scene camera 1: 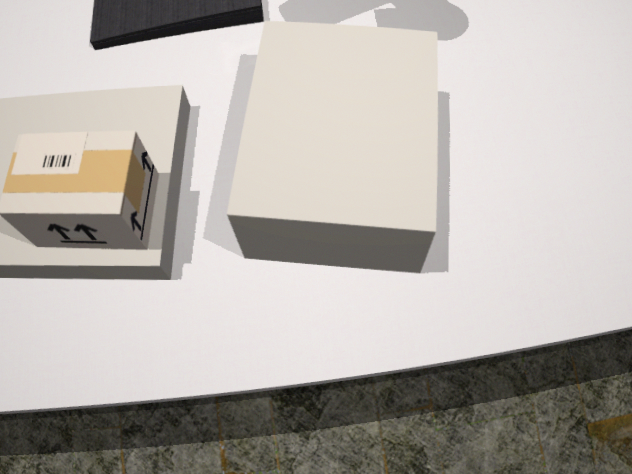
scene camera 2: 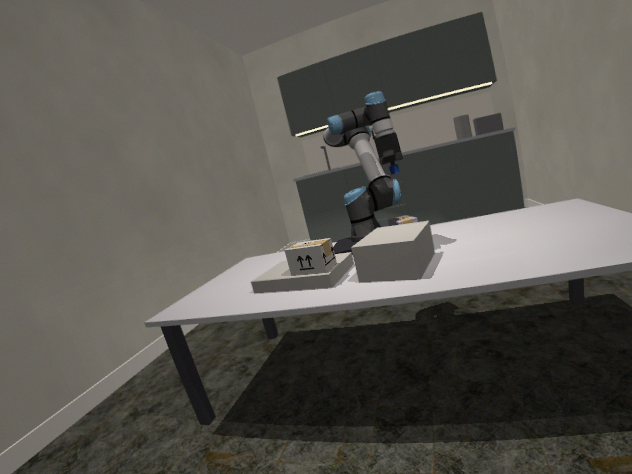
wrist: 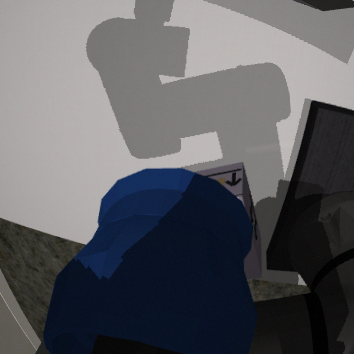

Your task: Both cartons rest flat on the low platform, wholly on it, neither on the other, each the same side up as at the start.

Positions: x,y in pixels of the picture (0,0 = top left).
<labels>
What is my suction cup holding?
Nothing.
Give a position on a platform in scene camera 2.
277,279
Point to my suction cup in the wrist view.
166,261
</labels>
